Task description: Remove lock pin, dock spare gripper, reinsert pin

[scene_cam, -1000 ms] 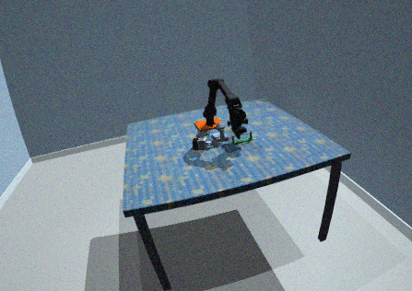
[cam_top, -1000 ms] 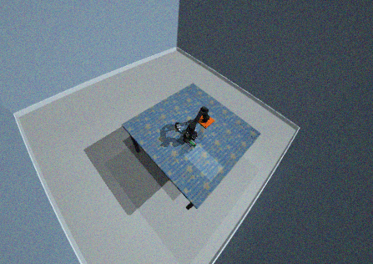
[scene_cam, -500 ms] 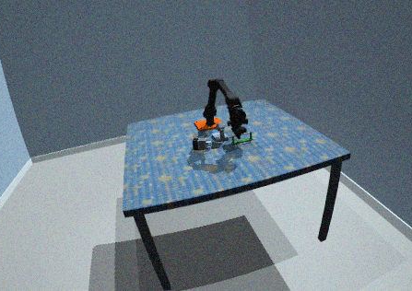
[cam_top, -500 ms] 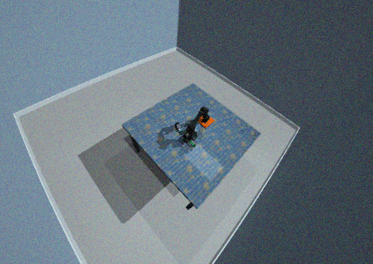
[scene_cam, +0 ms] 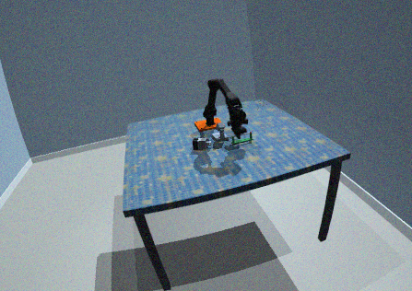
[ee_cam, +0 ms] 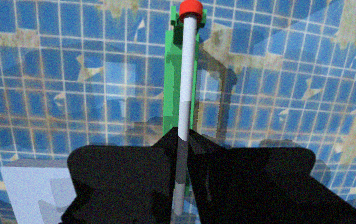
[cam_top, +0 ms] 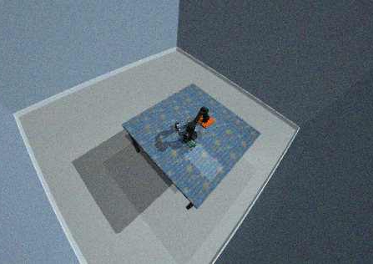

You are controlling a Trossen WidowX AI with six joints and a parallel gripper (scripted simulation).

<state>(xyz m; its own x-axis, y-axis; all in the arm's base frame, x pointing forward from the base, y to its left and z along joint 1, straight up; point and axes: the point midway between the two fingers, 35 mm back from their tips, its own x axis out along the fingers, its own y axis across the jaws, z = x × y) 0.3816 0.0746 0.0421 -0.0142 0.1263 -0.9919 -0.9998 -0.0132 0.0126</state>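
My gripper tip is 20 mm to the right of the green piece. From my gripper tip the other things lie so: spare gripper: 230 mm to the right, 30 mm behind, 10 mm above; gripper socket: 100 mm behind, 80 mm to the right, 30 mm above.
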